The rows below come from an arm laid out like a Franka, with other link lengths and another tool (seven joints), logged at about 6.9 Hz.
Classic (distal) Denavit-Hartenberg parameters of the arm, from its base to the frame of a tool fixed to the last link. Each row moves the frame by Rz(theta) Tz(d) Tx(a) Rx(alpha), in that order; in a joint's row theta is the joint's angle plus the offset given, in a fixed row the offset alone. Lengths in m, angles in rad.
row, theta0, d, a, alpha
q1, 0, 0.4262, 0, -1.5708
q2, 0, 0, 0, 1.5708
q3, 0, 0.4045, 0.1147, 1.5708
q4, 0, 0, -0.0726, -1.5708
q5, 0, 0.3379, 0, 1.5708
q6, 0, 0, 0.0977, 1.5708
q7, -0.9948, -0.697, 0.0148, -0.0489
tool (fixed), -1.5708, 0.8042, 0, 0
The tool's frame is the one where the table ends.
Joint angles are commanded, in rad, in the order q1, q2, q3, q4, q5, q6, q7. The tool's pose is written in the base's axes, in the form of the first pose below.
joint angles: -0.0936, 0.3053, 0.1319, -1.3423, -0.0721, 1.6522, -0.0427
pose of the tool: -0.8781, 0.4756, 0.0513, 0.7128; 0.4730, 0.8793, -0.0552, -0.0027; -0.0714, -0.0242, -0.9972, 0.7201; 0, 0, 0, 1
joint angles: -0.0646, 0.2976, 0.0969, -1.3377, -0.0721, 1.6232, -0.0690
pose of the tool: -0.8889, 0.4568, 0.0341, 0.7081; 0.4540, 0.8885, -0.0662, -0.0018; -0.0605, -0.0433, -0.9972, 0.7232; 0, 0, 0, 1
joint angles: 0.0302, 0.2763, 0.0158, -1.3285, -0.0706, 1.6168, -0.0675
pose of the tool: -0.8938, 0.4446, 0.0589, 0.7013; 0.4391, 0.8942, -0.0871, 0.0173; -0.0914, -0.0520, -0.9945, 0.7412; 0, 0, 0, 1
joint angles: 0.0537, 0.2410, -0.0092, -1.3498, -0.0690, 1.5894, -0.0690
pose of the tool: -0.8945, 0.4448, 0.0456, 0.6862; 0.4396, 0.8934, -0.0927, 0.0182; -0.0820, -0.0629, -0.9946, 0.7517; 0, 0, 0, 1
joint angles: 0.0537, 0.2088, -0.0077, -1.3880, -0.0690, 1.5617, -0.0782
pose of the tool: -0.9005, 0.4347, 0.0123, 0.6711; 0.4318, 0.8971, -0.0933, 0.0183; -0.0516, -0.0787, -0.9956, 0.7515; 0, 0, 0, 1
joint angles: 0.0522, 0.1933, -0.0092, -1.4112, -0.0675, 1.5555, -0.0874
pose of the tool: -0.9036, 0.4284, -0.0017, 0.6643; 0.4267, 0.8997, -0.0922, 0.0166; -0.0380, -0.0840, -0.9957, 0.7500; 0, 0, 0, 1
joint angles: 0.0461, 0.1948, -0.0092, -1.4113, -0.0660, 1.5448, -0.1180
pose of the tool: -0.9139, 0.4058, -0.0140, 0.6638; 0.4053, 0.9097, -0.0898, 0.0138; -0.0237, -0.0878, -0.9959, 0.7474; 0, 0, 0, 1
